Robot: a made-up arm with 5 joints. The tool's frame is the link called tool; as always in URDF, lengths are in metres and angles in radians.
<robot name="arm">
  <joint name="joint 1" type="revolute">
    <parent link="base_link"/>
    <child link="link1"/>
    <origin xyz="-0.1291 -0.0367 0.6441"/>
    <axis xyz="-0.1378 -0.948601 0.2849"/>
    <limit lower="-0.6" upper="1.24" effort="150" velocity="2.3"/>
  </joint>
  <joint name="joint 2" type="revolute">
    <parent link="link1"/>
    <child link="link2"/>
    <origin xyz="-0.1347 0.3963 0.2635"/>
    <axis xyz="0 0 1"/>
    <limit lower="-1.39" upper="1.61" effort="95" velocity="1.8"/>
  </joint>
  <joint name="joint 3" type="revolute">
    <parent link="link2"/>
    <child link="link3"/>
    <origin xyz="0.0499 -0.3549 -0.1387"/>
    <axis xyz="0 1 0"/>
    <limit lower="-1.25" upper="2" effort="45" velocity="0.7"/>
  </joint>
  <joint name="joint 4" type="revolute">
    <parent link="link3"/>
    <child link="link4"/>
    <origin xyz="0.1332 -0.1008 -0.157"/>
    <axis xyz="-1 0 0"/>
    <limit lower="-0.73" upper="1.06" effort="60" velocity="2.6"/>
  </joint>
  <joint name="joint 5" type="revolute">
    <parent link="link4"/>
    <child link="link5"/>
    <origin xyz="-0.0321 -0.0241 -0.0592"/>
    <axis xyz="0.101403 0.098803 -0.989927"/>
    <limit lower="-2.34" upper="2.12" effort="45" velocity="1.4"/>
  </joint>
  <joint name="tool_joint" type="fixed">
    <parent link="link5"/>
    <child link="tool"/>
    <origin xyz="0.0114 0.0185 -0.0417" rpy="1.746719 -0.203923 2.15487"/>
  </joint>
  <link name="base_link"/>
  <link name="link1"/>
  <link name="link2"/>
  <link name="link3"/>
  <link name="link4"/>
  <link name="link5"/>
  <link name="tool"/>
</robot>
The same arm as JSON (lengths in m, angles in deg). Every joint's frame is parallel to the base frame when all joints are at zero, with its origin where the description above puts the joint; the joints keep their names.
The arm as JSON. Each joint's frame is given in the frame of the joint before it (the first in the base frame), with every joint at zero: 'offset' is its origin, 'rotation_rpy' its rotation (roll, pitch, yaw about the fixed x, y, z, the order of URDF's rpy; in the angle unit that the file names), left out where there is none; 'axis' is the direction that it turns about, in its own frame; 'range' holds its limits. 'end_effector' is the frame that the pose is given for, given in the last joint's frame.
{"length_unit": "m", "angle_unit": "deg", "chain": [
  {"id": "joint 1", "offset": [-0.1291, -0.0367, 0.6441], "axis": [-0.1378, -0.948601, 0.2849], "range": [-34.38, 71.05]},
  {"id": "joint 2", "offset": [-0.1347, 0.3963, 0.2635], "axis": [0.0, 0.0, 1.0], "range": [-79.64, 92.25]},
  {"id": "joint 3", "offset": [0.0499, -0.3549, -0.1387], "axis": [0.0, 1.0, 0.0], "range": [-71.62, 114.59]},
  {"id": "joint 4", "offset": [0.1332, -0.1008, -0.157], "axis": [-1.0, 0.0, 0.0], "range": [-41.83, 60.73]},
  {"id": "joint 5", "offset": [-0.0321, -0.0241, -0.0592], "axis": [0.101403, 0.098803, -0.989927], "range": [-134.07, 121.47]}
], "end_effector": {"offset": [0.0114, 0.0185, -0.0417], "rotation_rpy": [100.08, -11.68, 123.46]}}

